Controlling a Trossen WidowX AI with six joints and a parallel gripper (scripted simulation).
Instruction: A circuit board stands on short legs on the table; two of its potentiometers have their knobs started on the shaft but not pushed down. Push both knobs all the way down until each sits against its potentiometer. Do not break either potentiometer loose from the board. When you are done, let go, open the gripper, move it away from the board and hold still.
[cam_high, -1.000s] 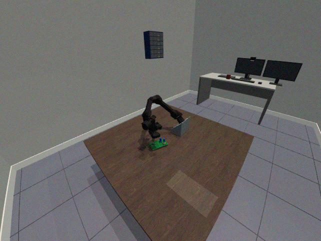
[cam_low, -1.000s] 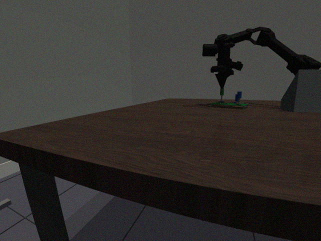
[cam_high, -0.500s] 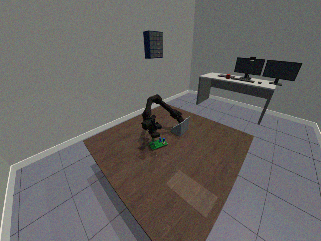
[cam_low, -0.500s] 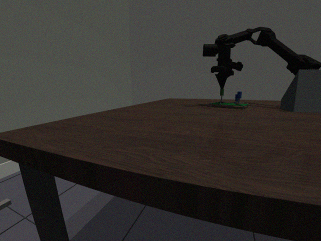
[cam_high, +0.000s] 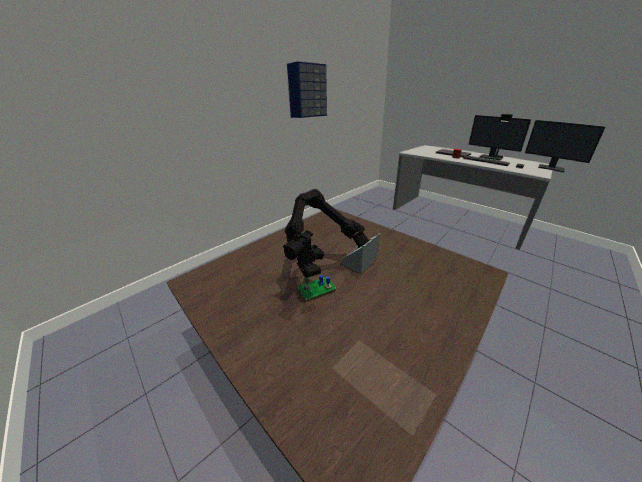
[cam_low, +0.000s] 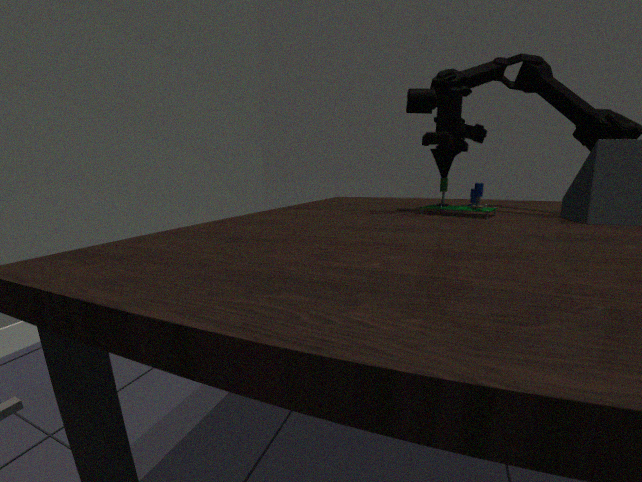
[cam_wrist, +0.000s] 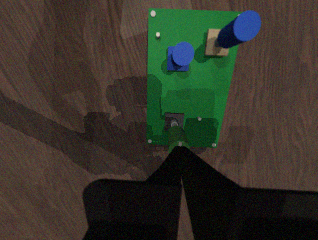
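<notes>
My gripper tip is now 70 mm past the blue knob, 30 mm to the right of it and 40 mm above it. Also, from my gripper tip: green knob 10 mm below.
</notes>
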